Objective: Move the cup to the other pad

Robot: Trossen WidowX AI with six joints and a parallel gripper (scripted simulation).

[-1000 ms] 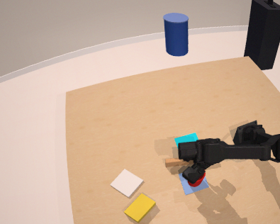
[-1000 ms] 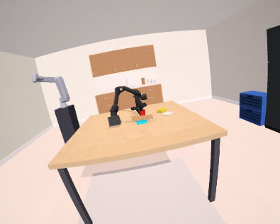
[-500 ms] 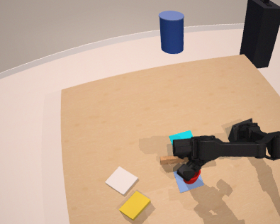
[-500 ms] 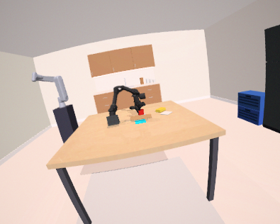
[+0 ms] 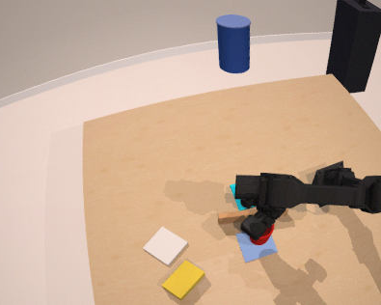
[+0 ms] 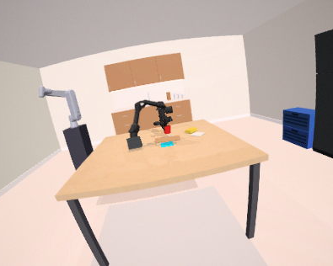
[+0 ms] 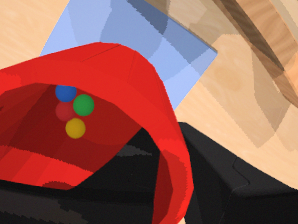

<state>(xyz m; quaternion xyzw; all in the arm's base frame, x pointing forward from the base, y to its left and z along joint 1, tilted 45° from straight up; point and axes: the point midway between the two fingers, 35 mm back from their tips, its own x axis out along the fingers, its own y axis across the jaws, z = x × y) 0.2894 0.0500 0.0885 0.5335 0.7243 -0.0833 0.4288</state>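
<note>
Right now the cyan pad is 170 mm to the right of my gripper tip and 90 mm below it. Also, from my gripper tip: red cup (30 mm ahead, 20 mm to the left); wooden bar (10 mm ahead, 80 mm to the right, 70 mm below); pale blue pad (30 mm ahead, 20 mm to the left, 90 mm below).
</note>
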